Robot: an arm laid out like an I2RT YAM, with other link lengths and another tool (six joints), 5 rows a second.
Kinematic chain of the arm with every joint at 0, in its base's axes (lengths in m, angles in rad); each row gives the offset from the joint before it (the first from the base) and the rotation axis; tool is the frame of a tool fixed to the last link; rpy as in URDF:
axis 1: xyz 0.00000 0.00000 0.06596 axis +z
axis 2: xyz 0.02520 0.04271 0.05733 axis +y
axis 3: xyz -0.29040 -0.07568 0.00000 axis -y
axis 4: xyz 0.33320 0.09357 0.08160 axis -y
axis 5: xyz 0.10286 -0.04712 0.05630 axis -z
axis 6: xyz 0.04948 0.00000 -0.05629 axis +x
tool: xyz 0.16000 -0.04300 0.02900 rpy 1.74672 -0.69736 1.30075
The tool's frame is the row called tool.
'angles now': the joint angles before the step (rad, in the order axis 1, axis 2, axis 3, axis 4, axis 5, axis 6). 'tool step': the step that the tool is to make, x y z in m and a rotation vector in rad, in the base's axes. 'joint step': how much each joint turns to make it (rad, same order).
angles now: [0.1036, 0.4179, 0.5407, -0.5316, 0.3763, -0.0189]
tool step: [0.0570, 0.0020, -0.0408, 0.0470, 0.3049, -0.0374]
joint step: [-0.0136, 0.4783, 0.2870, -0.1372, -0.0212, 0.0822]
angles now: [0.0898, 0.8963, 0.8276, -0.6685, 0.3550, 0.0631]
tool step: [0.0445, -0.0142, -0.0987, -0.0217, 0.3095, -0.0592]
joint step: [-0.0323, 0.4274, 0.1580, -0.0491, 0.0160, 0.0233]
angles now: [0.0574, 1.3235, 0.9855, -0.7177, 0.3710, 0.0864]
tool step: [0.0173, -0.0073, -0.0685, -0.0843, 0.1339, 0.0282]
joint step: [0.0000, 0.2006, 0.0007, 0.0862, 0.0561, -0.0641]
